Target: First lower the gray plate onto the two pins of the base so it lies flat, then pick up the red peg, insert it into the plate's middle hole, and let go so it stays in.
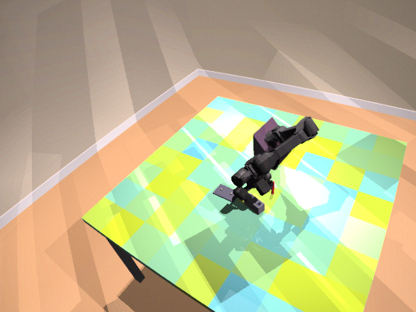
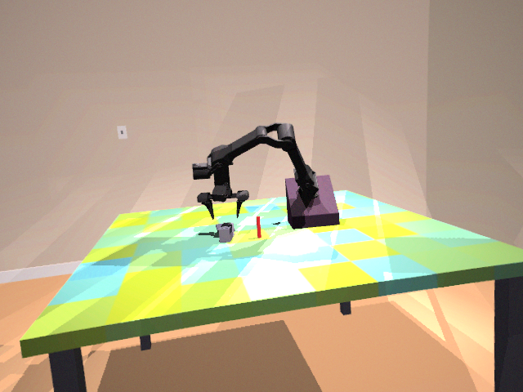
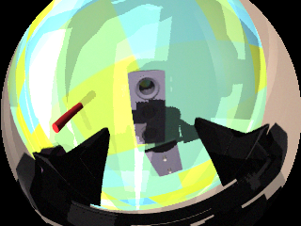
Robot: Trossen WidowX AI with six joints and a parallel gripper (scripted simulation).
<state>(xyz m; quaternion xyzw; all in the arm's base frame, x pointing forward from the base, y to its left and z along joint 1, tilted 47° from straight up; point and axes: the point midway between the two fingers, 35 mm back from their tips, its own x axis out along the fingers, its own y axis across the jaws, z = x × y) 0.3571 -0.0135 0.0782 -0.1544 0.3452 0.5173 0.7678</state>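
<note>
My gripper tip is 40 mm above the gray plate. Round my gripper tip: dark base (30 mm behind, 160 mm to the right, 70 mm below); then red peg (110 mm behind, 60 mm to the left, 40 mm below).
</note>
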